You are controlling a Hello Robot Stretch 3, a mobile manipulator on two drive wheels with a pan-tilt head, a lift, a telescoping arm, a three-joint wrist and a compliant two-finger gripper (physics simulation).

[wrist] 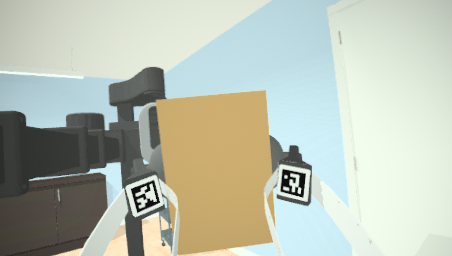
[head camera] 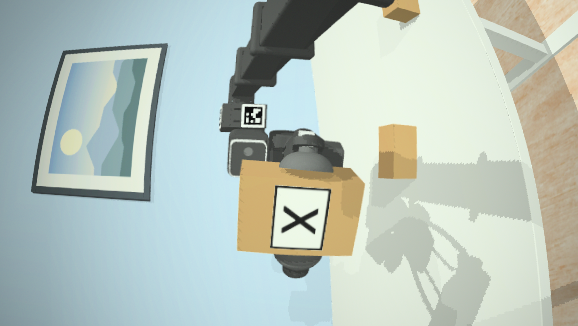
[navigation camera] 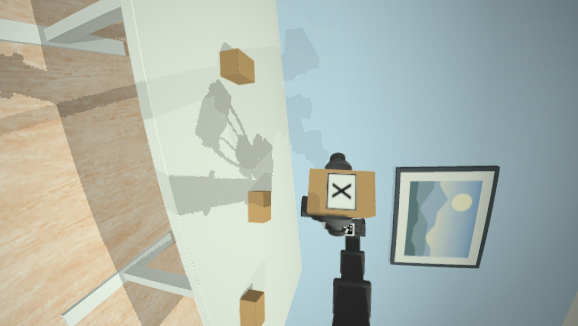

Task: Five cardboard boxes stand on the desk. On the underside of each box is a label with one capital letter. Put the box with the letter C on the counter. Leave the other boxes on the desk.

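Places are measured from the robot's base along level axes (x ahead, y up, z right), in millimetres.
Pixels of known places: gripper, fingertip midpoint: (head camera: 301, 222) (navigation camera: 340, 190).
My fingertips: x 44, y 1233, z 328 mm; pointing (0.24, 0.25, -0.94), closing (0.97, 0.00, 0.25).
For each thing: its middle in the pictures, then the offset to it from my fingertips. "spot": a spot on its surface instead. Level surfaces: height alone.
- cardboard box, body centre: (head camera: 296, 208) (navigation camera: 339, 194) dx -7, dy -3, dz +27 mm
- box's label, surface spot: (head camera: 300, 235) (navigation camera: 340, 182) spot: dx +11, dy -1, dz +5 mm
- white desk, its level: dy -283 mm
My gripper (head camera: 302, 212) (navigation camera: 340, 194) (wrist: 217, 157) is shut on a cardboard box (head camera: 257, 211) (navigation camera: 366, 195) (wrist: 215, 120), held up in front of the blue wall. The box's label (head camera: 300, 235) (navigation camera: 342, 202) faces the head and navigation cameras and shows the letter X. On the white desk (head camera: 440, 75) (navigation camera: 185, 30), one box (head camera: 405, 150) (navigation camera: 259, 212) stands near the held one, another (head camera: 401, 9) (navigation camera: 252, 308) stands at the view's edge, and a third (navigation camera: 237, 66) shows in the navigation view. Their undersides are hidden. I cannot make out the counter.
A framed picture (head camera: 95, 120) (navigation camera: 445, 215) hangs on the wall by the arm (head camera: 295, 30) (navigation camera: 352, 300). White legs (head camera: 517, 37) (navigation camera: 155, 280) stick out beside the desk. The wrist view shows the robot's mast (wrist: 134, 230), a dark cabinet (wrist: 80, 215) and a white door (wrist: 400, 125).
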